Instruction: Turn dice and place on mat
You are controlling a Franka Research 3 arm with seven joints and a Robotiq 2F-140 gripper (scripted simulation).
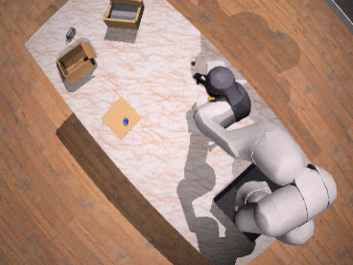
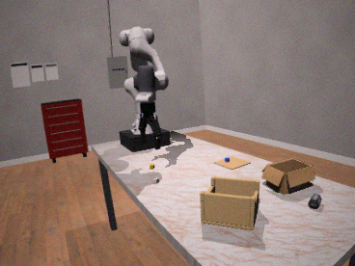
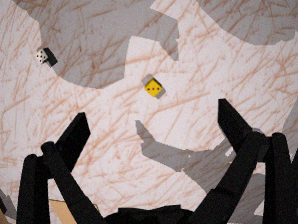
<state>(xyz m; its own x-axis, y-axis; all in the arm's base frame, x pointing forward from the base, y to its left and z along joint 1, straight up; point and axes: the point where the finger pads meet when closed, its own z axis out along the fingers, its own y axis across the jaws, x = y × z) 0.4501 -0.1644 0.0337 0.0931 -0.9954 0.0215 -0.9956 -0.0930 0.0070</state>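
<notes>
My gripper is now 12 cm above the yellow die. From my hand the other things lie so: white die 18 cm ahead, 6 cm to the right, 12 cm below; blue die 18 cm ahead, 36 cm to the left, 12 cm below; tan mat 21 cm ahead, 37 cm to the left, 13 cm below.
</notes>
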